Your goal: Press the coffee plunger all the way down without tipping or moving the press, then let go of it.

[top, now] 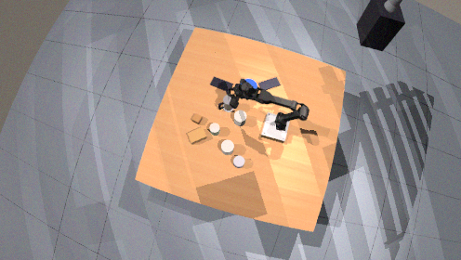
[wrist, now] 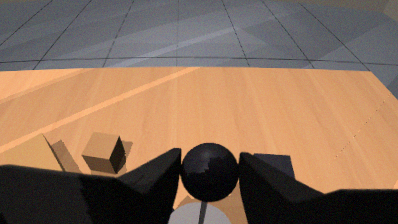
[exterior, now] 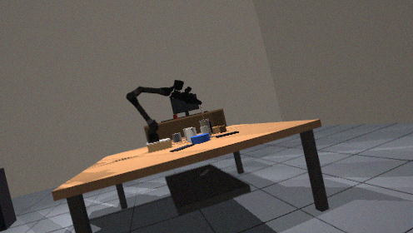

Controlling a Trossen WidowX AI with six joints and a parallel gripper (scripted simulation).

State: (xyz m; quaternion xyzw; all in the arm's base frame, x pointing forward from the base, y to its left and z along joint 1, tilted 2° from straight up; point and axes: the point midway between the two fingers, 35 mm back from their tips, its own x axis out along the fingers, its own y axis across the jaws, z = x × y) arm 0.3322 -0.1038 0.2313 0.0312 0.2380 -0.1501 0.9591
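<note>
My gripper tip is now 1 cm short of the coffee press, 1 cm to the right of it and 13 cm above it. Round my gripper tip: cube: 19 cm ahead, 12 cm to the left, 24 cm below.
</note>
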